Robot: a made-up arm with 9 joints.
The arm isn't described. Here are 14 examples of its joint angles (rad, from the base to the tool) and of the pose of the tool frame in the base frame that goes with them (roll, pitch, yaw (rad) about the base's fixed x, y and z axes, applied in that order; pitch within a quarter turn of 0, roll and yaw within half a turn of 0; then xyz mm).
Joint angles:
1: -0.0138 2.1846 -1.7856 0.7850 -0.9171 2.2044 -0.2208 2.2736 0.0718
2: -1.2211 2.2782 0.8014 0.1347 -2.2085 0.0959 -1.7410 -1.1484 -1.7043
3: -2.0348 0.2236 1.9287 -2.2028 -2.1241 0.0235 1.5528 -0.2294 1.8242
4: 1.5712 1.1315 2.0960 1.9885 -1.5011 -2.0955 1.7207 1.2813 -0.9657
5: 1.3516 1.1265 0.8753 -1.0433 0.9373 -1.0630 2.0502 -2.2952 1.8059
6: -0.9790 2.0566 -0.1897 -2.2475 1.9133 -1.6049 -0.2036 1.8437 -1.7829
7: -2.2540 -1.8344 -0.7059 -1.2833 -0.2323 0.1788 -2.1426 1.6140 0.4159
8: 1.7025 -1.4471 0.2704 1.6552 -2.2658 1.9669 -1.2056 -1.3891 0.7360
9: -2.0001 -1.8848 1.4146 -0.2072 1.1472 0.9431 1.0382 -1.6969 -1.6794
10: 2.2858 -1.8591 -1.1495 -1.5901 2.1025 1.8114 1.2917 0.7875 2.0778
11: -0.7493 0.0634 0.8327 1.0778 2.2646 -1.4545 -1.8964 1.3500 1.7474
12: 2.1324 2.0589 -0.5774 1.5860 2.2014 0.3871 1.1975 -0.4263 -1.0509
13: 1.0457 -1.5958 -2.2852 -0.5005 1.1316 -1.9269 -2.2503 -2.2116 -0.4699
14: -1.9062 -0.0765 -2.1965 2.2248 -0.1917 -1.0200 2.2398 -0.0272 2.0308
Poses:
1: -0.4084 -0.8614 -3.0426 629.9 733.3 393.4
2: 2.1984 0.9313 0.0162 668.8 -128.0 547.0
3: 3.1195 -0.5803 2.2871 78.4 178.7 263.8
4: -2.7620 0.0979 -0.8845 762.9 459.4 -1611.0
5: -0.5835 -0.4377 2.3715 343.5 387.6 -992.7
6: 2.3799 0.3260 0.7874 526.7 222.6 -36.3
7: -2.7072 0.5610 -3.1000 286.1 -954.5 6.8
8: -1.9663 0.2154 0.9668 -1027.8 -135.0 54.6
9: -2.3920 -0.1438 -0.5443 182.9 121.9 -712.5
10: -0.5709 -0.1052 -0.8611 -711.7 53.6 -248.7
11: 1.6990 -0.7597 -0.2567 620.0 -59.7 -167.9
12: -1.9600 -0.3363 -0.8797 305.0 107.4 -472.6
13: 0.5060 -0.0155 -0.8814 487.7 -152.8 18.0
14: 2.5741 0.4793 -2.6389 163.9 -52.7 350.5
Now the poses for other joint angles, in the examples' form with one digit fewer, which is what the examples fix.
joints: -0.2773 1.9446 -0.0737 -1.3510 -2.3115 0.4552 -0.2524 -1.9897 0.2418
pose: -1.102 -0.639 0.439 31 367 439
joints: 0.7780 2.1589 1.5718 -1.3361 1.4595 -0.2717 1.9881 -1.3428 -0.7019
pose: -0.744 0.690 -1.055 1330 -664 -604
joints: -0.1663 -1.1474 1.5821 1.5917 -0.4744 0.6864 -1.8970 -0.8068 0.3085
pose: -0.133 0.889 -0.712 -869 187 473
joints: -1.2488 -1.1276 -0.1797 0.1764 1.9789 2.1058 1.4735 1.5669 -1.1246
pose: 0.880 -0.825 -3.079 220 628 404
